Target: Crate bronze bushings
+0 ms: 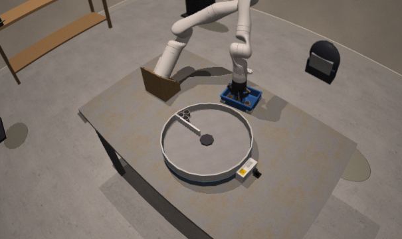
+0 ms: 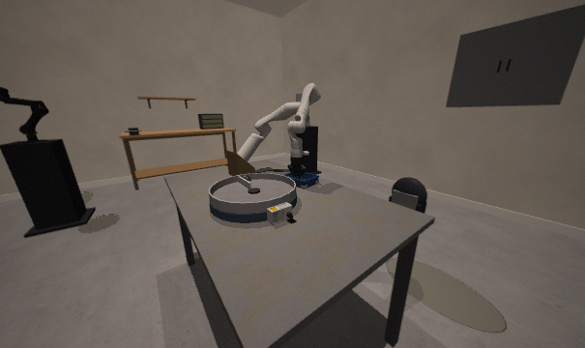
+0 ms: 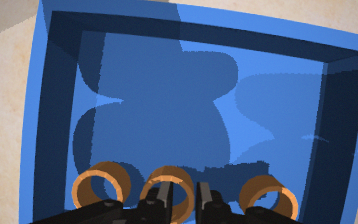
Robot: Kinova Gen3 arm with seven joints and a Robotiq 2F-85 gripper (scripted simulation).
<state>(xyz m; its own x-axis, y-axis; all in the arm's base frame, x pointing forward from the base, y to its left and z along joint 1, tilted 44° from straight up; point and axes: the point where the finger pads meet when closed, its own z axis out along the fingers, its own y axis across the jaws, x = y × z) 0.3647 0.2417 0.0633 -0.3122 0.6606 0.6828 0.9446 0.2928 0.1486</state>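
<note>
Now: the blue crate 3 cm to the left of my hand, 1 cm below it and 1 cm behind it. Round my hand: round turning table (32 cm to the right, 9 cm ahead, 1 cm above).
</note>
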